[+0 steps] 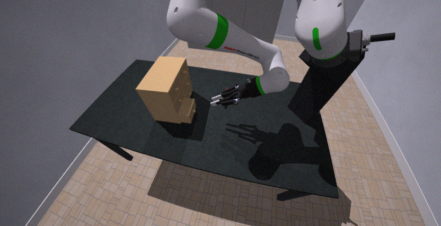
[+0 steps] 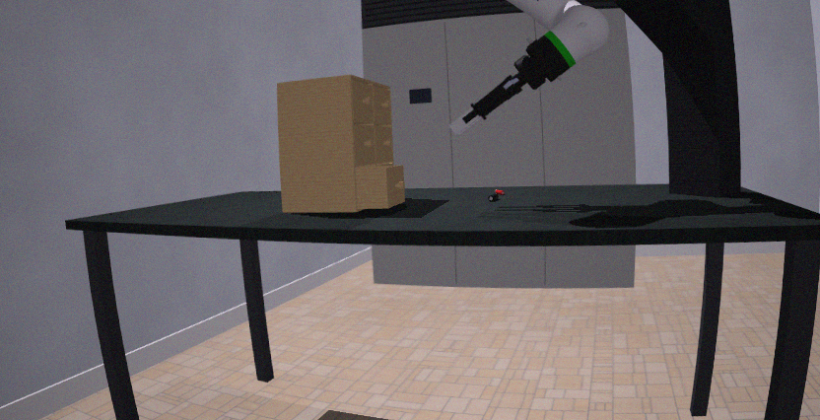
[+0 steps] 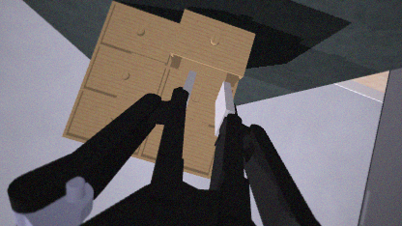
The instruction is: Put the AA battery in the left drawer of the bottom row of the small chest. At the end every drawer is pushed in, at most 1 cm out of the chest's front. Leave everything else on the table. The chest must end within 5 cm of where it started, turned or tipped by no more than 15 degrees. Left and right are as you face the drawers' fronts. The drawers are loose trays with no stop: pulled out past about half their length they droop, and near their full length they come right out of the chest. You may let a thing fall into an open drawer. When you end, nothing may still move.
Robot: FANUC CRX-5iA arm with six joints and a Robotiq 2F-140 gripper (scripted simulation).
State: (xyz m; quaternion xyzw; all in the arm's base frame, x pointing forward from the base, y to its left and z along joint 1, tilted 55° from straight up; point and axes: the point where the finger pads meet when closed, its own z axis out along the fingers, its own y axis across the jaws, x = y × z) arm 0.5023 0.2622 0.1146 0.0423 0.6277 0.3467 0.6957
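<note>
My hand is 20 mm short of the black AA battery, 120 mm to the left of it and 180 mm above it. The rest, counted from my hand: small red object: 100 mm ahead, 260 mm to the right, 180 mm below.
</note>
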